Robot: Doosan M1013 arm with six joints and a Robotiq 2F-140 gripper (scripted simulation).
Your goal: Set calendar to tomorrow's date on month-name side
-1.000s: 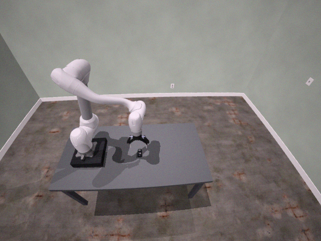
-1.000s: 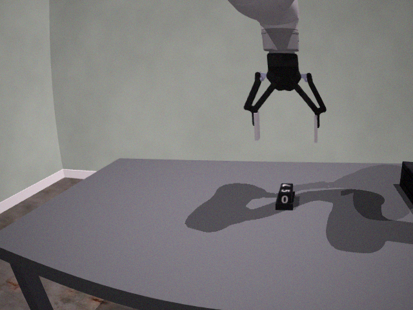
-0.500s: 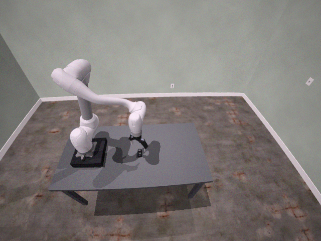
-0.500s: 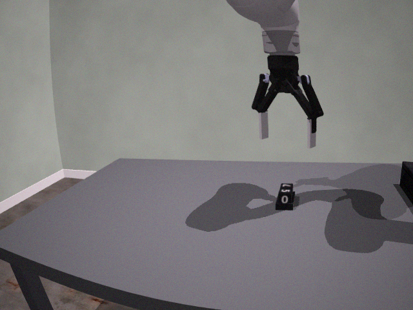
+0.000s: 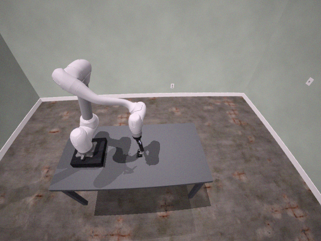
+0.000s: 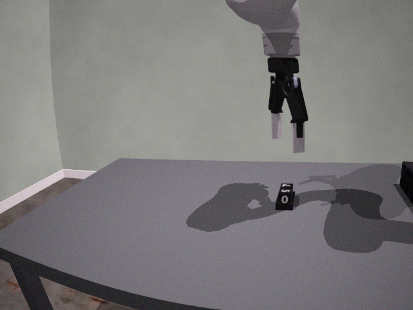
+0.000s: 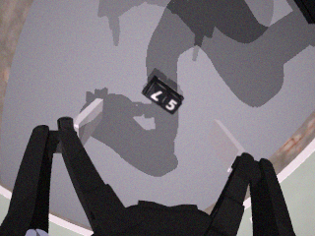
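Now: the black number cube 13 cm below my hand. Round my hand: tray: 2 cm to the left, 15 cm below.
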